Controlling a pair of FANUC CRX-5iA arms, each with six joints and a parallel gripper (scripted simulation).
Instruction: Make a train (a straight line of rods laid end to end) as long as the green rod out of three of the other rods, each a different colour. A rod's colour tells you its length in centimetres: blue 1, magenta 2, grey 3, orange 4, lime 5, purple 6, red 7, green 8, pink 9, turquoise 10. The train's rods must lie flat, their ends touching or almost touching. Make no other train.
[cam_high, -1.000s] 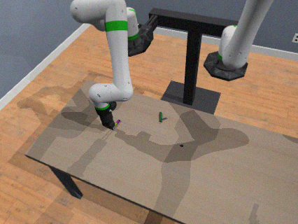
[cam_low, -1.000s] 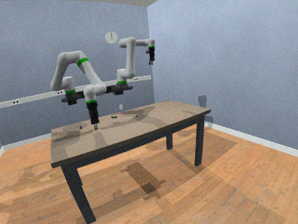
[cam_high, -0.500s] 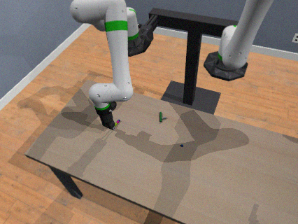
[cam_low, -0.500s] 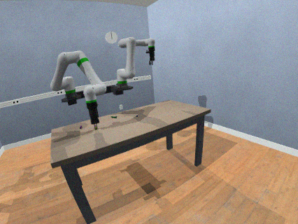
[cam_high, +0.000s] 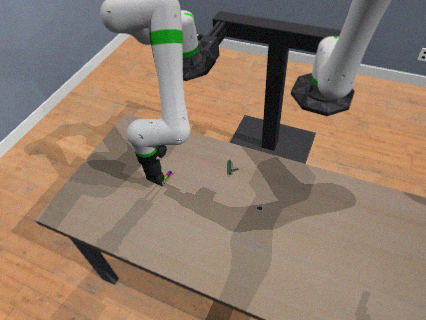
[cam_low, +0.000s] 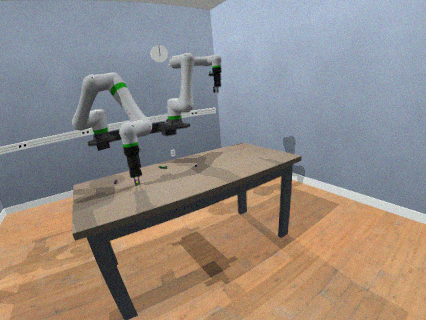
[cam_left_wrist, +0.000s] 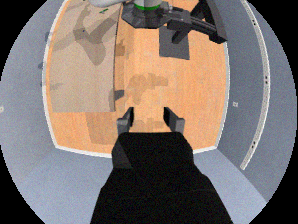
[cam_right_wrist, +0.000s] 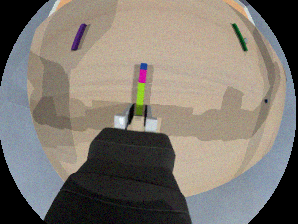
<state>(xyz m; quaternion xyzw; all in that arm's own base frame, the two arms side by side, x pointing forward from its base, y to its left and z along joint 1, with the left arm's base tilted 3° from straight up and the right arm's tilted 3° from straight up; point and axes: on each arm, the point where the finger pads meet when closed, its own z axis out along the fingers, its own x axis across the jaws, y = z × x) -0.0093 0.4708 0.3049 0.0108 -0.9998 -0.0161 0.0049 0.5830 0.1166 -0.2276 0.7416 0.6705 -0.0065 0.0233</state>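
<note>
My right gripper is now 2 cm past the lime rod and 2 cm above it. Round my right hand: magenta rod: 6 cm behind, 1 cm to the left, 2 cm below; green rod: 20 cm behind, 25 cm to the left, 2 cm below; purple rod: 15 cm behind, 13 cm to the right, 2 cm below.
</note>
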